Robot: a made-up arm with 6 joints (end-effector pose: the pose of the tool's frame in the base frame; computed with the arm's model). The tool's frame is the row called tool.
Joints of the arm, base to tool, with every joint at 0 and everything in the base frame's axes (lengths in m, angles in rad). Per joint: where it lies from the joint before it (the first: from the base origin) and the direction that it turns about. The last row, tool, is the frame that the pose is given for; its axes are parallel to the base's.
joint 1: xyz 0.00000 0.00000 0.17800 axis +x
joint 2: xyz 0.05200 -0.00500 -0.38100 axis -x
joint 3: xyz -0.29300 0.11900 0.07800 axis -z
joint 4: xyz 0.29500 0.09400 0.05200 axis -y
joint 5: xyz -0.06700 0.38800 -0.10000 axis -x
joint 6: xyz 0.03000 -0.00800 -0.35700 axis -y
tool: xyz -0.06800 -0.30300 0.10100
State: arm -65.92 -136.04 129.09 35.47 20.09 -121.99
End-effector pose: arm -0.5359 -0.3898 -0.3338 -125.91 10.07 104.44
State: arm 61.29 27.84 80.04 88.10 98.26 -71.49
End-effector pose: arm 0.0327 0.3312 0.2003 -36.62 -14.31 -167.51
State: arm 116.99 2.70 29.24 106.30 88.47 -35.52
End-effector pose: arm -0.0302 0.1922 0.5799 -46.08 43.63 -130.49
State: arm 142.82 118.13 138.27 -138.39 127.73 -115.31
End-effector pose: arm -0.3205 -0.1353 0.1001 118.68 4.93 172.88
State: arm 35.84 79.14 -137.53 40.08 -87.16 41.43
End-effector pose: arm -1.1090 -0.1012 -0.2391 115.68 12.75 87.73
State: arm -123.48 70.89 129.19 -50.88 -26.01 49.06
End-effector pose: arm 0.1754 -0.3621 0.4980 -151.64 2.94 148.42
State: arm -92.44 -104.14 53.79 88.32 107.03 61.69
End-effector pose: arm -0.0721 -0.1208 0.2334 -165.22 -30.88 11.95
